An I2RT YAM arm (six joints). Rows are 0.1 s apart.
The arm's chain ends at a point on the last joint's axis. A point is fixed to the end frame.
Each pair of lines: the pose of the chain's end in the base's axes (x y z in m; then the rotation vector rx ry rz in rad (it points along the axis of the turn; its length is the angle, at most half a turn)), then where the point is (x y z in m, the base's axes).
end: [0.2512 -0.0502 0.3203 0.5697 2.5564 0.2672]
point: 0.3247 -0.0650 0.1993
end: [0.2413 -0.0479 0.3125 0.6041 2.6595 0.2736]
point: 0.3016 -0.0597 0.1840
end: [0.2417 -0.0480 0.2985 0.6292 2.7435 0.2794]
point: 0.2908 -0.0572 0.1652
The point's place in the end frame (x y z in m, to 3 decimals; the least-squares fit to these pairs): -0.012 -0.023 0.140
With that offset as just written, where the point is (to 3 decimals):
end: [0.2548 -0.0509 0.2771 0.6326 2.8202 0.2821]
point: 0.294 -0.058 0.140
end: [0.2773 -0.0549 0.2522 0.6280 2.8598 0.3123]
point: 0.312 -0.058 0.114
